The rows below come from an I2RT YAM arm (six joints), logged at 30 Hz.
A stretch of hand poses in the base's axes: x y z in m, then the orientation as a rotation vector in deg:
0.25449 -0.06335 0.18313 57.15 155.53 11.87
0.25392 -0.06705 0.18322 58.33 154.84 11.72
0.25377 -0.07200 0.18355 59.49 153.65 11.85
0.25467 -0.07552 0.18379 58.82 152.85 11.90
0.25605 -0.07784 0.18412 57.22 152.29 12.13
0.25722 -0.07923 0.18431 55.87 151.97 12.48
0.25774 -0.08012 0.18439 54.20 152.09 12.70
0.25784 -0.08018 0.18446 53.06 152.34 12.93
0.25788 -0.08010 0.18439 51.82 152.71 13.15
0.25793 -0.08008 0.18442 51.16 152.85 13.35
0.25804 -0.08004 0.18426 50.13 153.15 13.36
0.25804 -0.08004 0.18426 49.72 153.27 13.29
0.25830 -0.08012 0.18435 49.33 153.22 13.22
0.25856 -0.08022 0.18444 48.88 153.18 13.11
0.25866 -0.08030 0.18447 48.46 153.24 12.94
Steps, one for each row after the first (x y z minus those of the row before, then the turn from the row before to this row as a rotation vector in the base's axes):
-0.00057 -0.00370 0.00009 -0.04 -0.18 -0.94
-0.00015 -0.00495 0.00033 0.02 -0.66 -1.06
0.00090 -0.00352 0.00024 -0.31 -0.95 0.17
0.00138 -0.00232 0.00033 -0.32 -1.09 0.84
0.00117 -0.00139 0.00019 -0.13 -0.81 0.78
0.00052 -0.00089 0.00008 -0.18 -0.49 1.10
0.00010 -0.00006 0.00007 -0.03 -0.19 0.81
0.00004 0.00008 -0.00007 -0.02 -0.11 0.91
0.00005 0.00002 0.00003 0.03 -0.12 0.48
0.00011 0.00004 -0.00016 -0.14 -0.06 0.74
0.00000 0.00000 0.00000 -0.10 -0.01 0.28
0.00026 -0.00008 0.00009 -0.13 -0.16 0.22
0.00026 -0.00010 0.00009 -0.17 -0.16 0.26
0.00010 -0.00008 0.00003 -0.19 -0.05 0.26

